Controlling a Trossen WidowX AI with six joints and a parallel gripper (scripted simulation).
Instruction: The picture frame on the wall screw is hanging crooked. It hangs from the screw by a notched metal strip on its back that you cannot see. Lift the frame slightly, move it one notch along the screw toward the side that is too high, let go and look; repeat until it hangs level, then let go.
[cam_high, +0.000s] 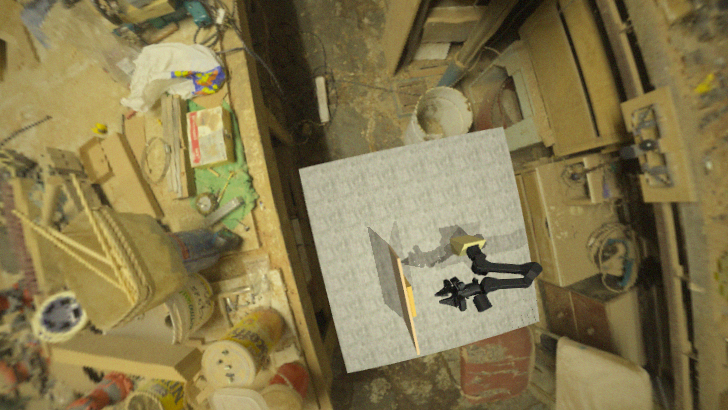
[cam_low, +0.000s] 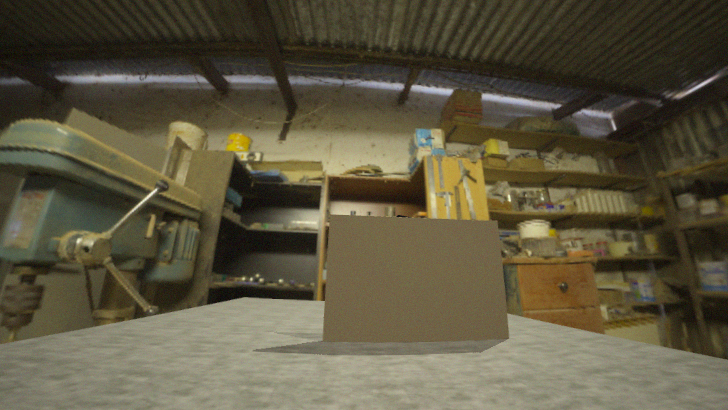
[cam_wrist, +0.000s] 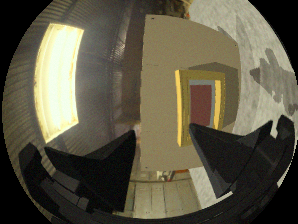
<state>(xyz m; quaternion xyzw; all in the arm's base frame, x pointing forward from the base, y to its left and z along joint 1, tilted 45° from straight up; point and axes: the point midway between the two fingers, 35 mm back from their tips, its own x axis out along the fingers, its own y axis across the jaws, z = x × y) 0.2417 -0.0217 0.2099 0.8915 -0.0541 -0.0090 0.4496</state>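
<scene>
Now: the picture frame 12 cm ahead of my gripper tip and 11 cm below it. From my gripper tip the other things lie so: tan wall panel (13 cm ahead, 12 cm below, 1 cm to the right).
</scene>
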